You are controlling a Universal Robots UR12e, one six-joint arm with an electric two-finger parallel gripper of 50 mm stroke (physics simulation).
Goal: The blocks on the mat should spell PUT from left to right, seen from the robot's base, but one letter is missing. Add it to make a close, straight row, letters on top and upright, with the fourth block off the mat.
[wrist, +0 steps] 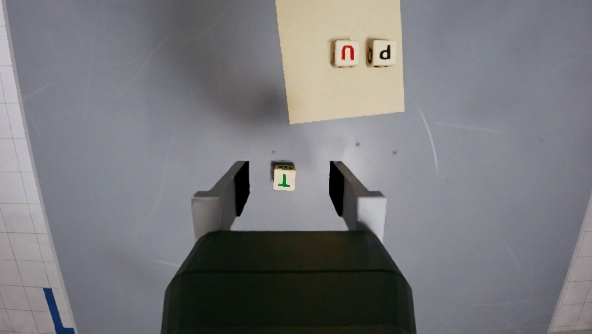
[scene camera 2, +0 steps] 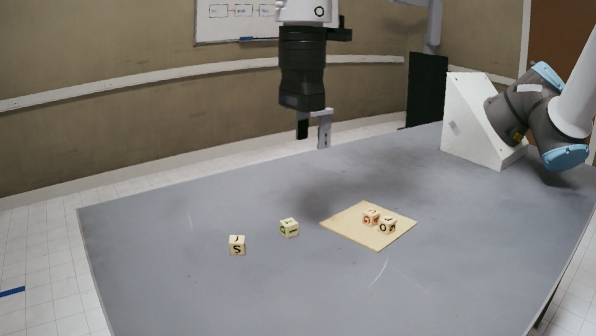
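Note:
A beige mat (scene camera 2: 345,226) (wrist: 310,95) bears two white blocks: one with a red U on top (scene camera 2: 370,217) (wrist: 346,53) and one with a black P on top (scene camera 2: 387,225) (wrist: 383,53), side by side with a small gap. A block with a green T on top (scene camera 2: 289,227) (wrist: 284,179) lies on the table off the mat. A block with a J on top and an S on its side (scene camera 2: 237,245) lies farther left in the scene view. My gripper (scene camera 2: 313,135) (wrist: 289,178) is open and empty, high above the table; in the wrist view the T block shows between its fingers, far below.
The grey table (scene camera 2: 200,295) (wrist: 480,200) carries the mat and blocks. The white wedge-shaped robot base mount (scene camera 2: 467,120) stands at the table's back right. A whiteboard (scene camera 2: 225,22) hangs on the wall behind, and a black panel (scene camera 2: 426,90) stands behind the table.

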